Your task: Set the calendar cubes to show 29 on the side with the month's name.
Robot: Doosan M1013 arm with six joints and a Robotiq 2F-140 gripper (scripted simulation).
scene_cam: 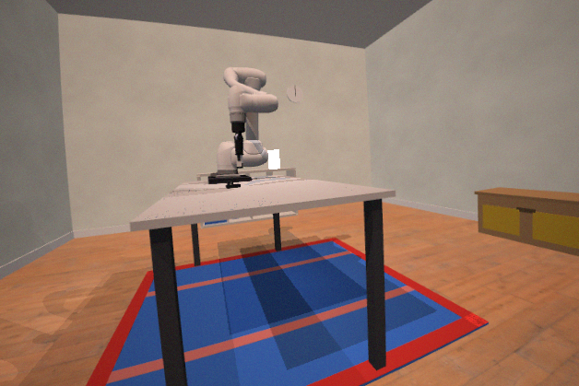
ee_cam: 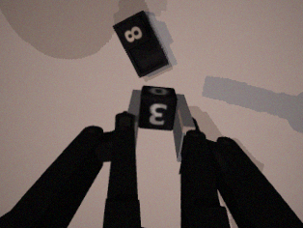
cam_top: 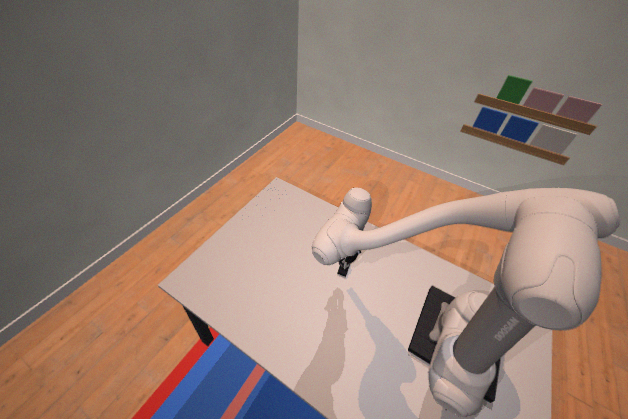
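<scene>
The black calendar tray lies 140 mm below my hand, 50 mm to the right of it and 10 mm ahead of it.
</scene>
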